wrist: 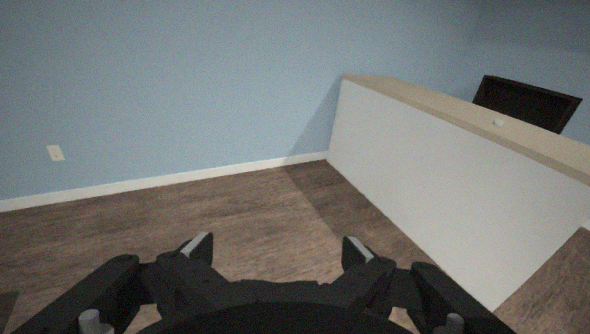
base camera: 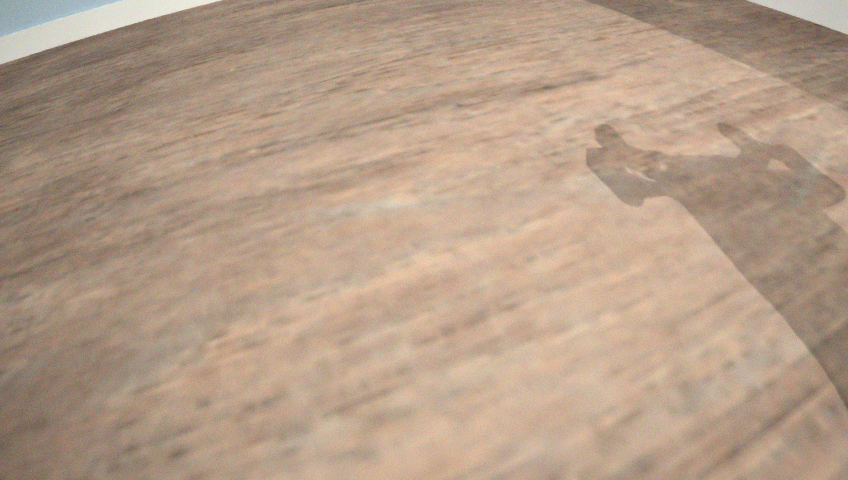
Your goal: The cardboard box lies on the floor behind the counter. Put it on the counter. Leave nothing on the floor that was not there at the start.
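Frame: origin at the arm's base, x back, y right, z up, level; centimetres.
Seen in the pictures: gripper, fingertip midpoint: (wrist: pixel 278 249).
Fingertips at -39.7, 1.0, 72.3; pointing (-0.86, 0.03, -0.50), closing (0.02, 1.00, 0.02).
Note:
A point is followed by its place in that frame, as x, y, z.
The counter (wrist: pixel 425 160) @(-153.4, 99.3, 19.2) stands at the right in the wrist view, a white panel with a beige top that meets the blue wall at its far end. A small white object (wrist: pixel 498 122) @(-141.8, 125.6, 53.0) sits on its top. My gripper (wrist: pixel 278 249) @(-39.7, 1.0, 72.3) is open with nothing between its fingers, and it is in front of the counter's white side, apart from it. The cardboard box does not show in either view. The floor on the counter's far side is hidden behind the panel.
A dark, tilted panel-like object (wrist: pixel 527 102) @(-241.2, 259.5, 49.6) shows beyond the counter's top. The blue wall (wrist: pixel 175 90) @(-199.0, -70.8, 38.0) with a white baseboard and an outlet (wrist: pixel 55 153) @(-166.5, -147.4, 0.1) runs across the back. In the base camera view, the gripper's shadow falls on the wooden floor (base camera: pixel 357 267) @(-45.0, -10.1, -39.6) at the right.

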